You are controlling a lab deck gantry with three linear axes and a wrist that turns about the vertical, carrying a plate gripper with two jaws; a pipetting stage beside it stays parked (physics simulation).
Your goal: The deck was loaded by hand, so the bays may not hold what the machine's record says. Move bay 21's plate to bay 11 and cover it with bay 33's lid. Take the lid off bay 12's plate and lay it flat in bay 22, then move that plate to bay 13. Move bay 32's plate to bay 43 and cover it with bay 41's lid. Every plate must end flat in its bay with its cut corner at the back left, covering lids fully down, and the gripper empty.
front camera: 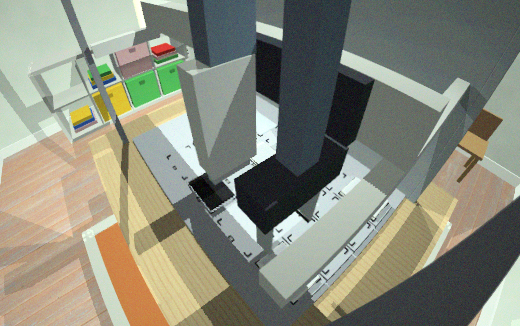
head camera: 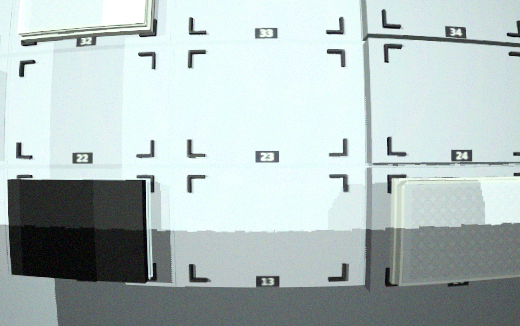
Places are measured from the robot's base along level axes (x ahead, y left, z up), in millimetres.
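Pixels of known places: gripper, fingertip midpoint: [front camera: 284, 231]; robot's base, origin of the base link: [front camera: 167, 157].
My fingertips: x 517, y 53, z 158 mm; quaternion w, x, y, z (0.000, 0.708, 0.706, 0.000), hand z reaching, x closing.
For each thing: its top centre in the pictures, then the offset to it from my fingertips. "pt": a spot on its surface instead.
- plate with a black lid, middle of its top: [head camera: 71, 230] [front camera: 210, 188] 141 mm down, 289 mm back, 10 mm right
- white plate, surface spot: [head camera: 85, 15] pt 143 mm down, 282 mm back, 174 mm left
- Bay 22, surface spot: [head camera: 87, 105] pt 158 mm down, 285 mm back, 98 mm left
- bay 13, surface spot: [head camera: 267, 230] pt 158 mm down, 125 mm back, 11 mm right
- bay 33, surface spot: [head camera: 266, 15] pt 158 mm down, 125 mm back, 174 mm left
- pale plate with faint round wells, middle of its top: [head camera: 472, 231] [front camera: 288, 269] 129 mm down, 39 mm ahead, 10 mm right
My gripper [front camera: 287, 234] is open and empty in the front view, its two jaws hanging over the front part of the deck, right of the black-topped plate. A plate with a black lid [front camera: 212, 193] [head camera: 77, 230] sits in bay 12. A white plate [head camera: 85, 15] sits in bay 32, its back part cut off by the head view. Bay 22 [head camera: 87, 105] and bay 13 [head camera: 267, 230] are empty. The front strip of bay 33 [head camera: 266, 15] shows no lid. Bays 11, 21, 41 and 43 do not show in the head view.
A pale plate with faint round wells [head camera: 450, 230] sits in the bay below bay 24, its label partly hidden. A grey block [front camera: 222, 115] hangs left of the gripper column. A long grey beam [front camera: 325, 240] crosses the front right and hides bays behind it.
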